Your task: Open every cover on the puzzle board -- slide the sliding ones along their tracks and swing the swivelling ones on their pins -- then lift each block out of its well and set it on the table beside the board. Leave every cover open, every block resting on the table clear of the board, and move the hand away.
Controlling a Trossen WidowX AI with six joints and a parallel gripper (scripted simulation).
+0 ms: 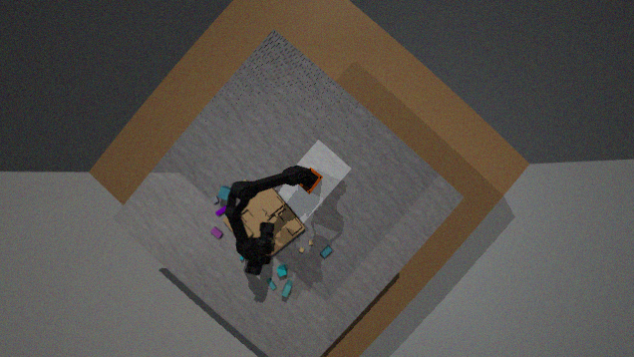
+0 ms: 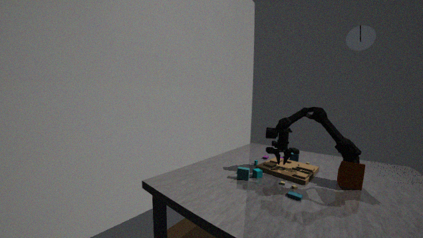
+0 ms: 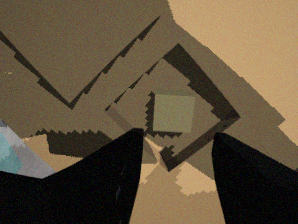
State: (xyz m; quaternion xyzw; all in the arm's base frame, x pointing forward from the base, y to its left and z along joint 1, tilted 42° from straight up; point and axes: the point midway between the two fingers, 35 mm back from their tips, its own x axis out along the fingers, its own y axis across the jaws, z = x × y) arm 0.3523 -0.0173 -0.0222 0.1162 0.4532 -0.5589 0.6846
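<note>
My gripper tip is now 40 mm to the left of the tan puzzle board, 30 mm past it and 30 mm above it. From my gripper tip the other things lie so: flat teal block 270 mm to the left, 100 mm behind, 40 mm below.
</note>
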